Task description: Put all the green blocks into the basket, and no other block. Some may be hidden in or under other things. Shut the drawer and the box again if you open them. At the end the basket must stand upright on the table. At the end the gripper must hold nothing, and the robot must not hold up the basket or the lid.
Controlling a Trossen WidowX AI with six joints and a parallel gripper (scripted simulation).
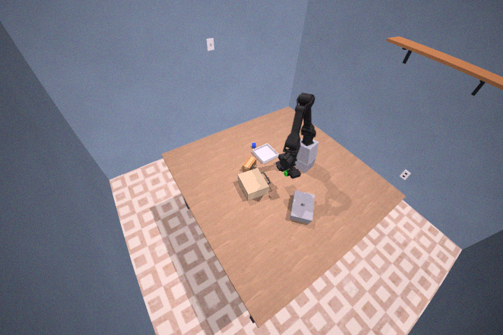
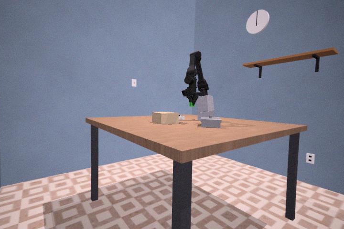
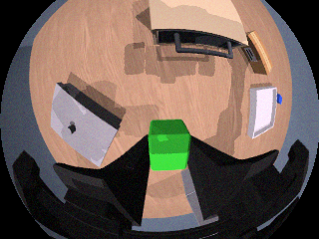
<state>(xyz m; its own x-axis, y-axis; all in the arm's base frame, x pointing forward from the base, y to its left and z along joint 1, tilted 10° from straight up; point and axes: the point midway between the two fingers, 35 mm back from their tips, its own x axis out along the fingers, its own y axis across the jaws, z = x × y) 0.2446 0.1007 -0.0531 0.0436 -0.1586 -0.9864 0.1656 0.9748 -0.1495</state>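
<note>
Right now my hand is 60 mm past the white basket, 320 mm to the left of it and 160 mm above it. From my hand the other things lie so: grey lidded box: 200 mm to the left, 120 mm below; then drawer: 170 mm ahead, 100 mm to the right, 140 mm below; then tan drawer cabinet: 190 mm ahead, 100 mm to the right, 130 mm below.
</note>
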